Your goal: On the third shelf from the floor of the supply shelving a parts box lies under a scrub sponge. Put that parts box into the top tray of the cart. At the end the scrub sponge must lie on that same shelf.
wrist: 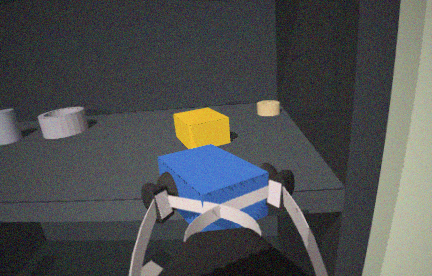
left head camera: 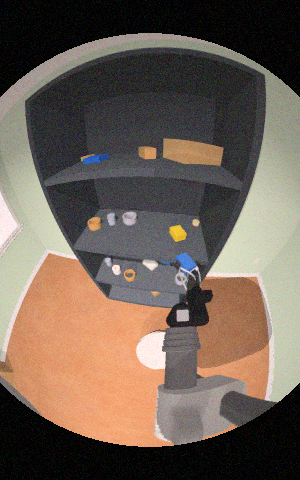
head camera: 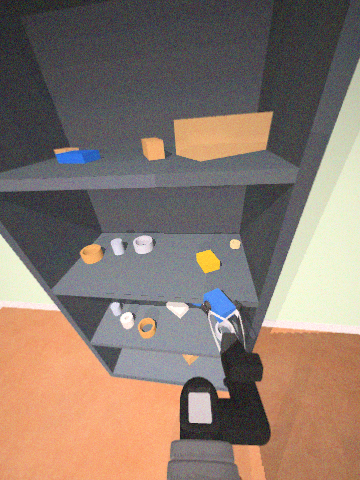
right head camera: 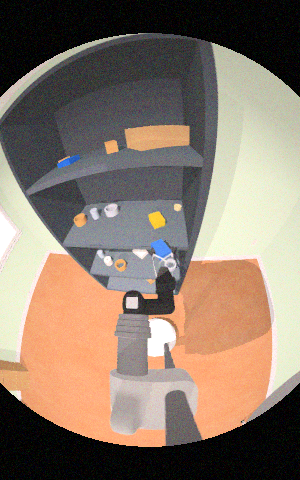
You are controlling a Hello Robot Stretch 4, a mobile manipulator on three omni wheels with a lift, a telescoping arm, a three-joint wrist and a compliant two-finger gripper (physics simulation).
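Seen in the pictures: gripper, between the fingertips: (wrist: 218, 183) (left head camera: 186, 261) (head camera: 220, 302) (right head camera: 161, 247); robot's base, origin of its link: (left head camera: 156, 349) (right head camera: 155, 336).
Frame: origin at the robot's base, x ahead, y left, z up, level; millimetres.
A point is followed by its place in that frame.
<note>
The blue parts box (head camera: 218, 300) @(z 1027, x 457, y -77 mm) (left head camera: 186, 261) @(z 1027, x 449, y -81 mm) (right head camera: 161, 248) @(z 1027, x 446, y -85 mm) (wrist: 212, 167) @(z 1027, x 448, y -84 mm) is held between the fingertips of my gripper (head camera: 222, 306) @(z 1000, x 469, y -88 mm) (left head camera: 187, 265) @(z 1000, x 469, y -88 mm) (right head camera: 163, 254) (wrist: 218, 183) @(z 1000, x 469, y -88 mm), which is shut on it. The box appears at the front edge of the third shelf (head camera: 150, 275) @(z 963, x 638, y 190 mm) (wrist: 100, 172) @(z 963, x 596, y 83 mm), towards its right side, and overlaps that edge in view. The yellow scrub sponge (head camera: 208, 261) @(z 1008, x 668, y -66 mm) (left head camera: 177, 233) @(z 1008, x 665, y -61 mm) (right head camera: 156, 220) @(z 1008, x 661, y -68 mm) (wrist: 202, 129) @(z 997, x 649, y -71 mm) lies on that shelf behind the box, apart from it in the head view. The cart cannot be made out in these views.
A tan disc (head camera: 235, 244) @(z 988, x 810, y -215 mm) (wrist: 268, 108) @(z 981, x 804, y -213 mm) lies right of the sponge. A pale ring (head camera: 143, 244) @(z 1013, x 797, y 245 mm) (wrist: 63, 122) @(z 996, x 796, y 235 mm), a grey cylinder (head camera: 117, 246) @(z 1019, x 787, y 375 mm) and an orange ring (head camera: 92, 254) @(z 1013, x 738, y 484 mm) stand further left. The shelving's right side panel (wrist: 372, 135) @(z 1024, x 492, y -252 mm) is close to the gripper. A long tan box (head camera: 222, 137) @(z 1472, x 662, y -93 mm) stands above.
</note>
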